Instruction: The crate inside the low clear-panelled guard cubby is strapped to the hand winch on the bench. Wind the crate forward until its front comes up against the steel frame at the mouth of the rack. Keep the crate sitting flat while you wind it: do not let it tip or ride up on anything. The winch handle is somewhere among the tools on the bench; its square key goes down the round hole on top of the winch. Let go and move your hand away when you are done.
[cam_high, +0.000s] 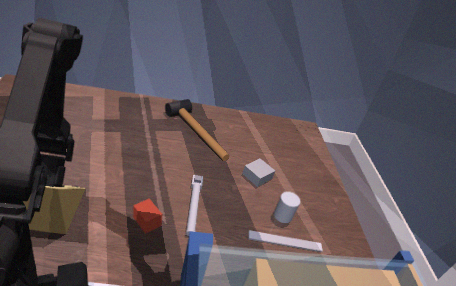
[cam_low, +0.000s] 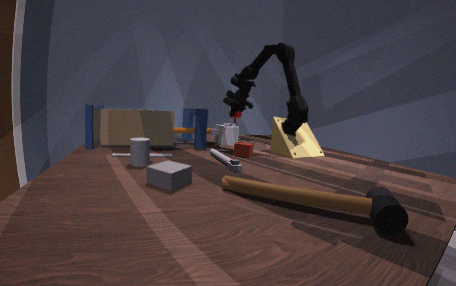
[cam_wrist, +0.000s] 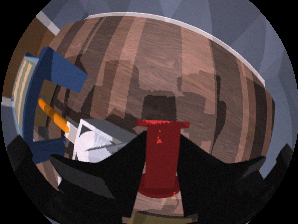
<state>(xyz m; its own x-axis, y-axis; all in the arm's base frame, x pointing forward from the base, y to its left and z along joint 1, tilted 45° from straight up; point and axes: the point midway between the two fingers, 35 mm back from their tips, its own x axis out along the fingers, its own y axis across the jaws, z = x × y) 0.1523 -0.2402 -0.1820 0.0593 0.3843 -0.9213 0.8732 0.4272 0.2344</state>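
Right now my gripper tip is 2 cm short of the winch handle, 4 cm to the right of it and 3 cm above it. From my gripper tip the other things lie so: flat grey bar: 44 cm ahead, 39 cm to the left, 13 cm below; then grey winch: 5 cm ahead, 8 cm to the left, 10 cm below; then red grip: 1 cm behind, 1 cm to the left.
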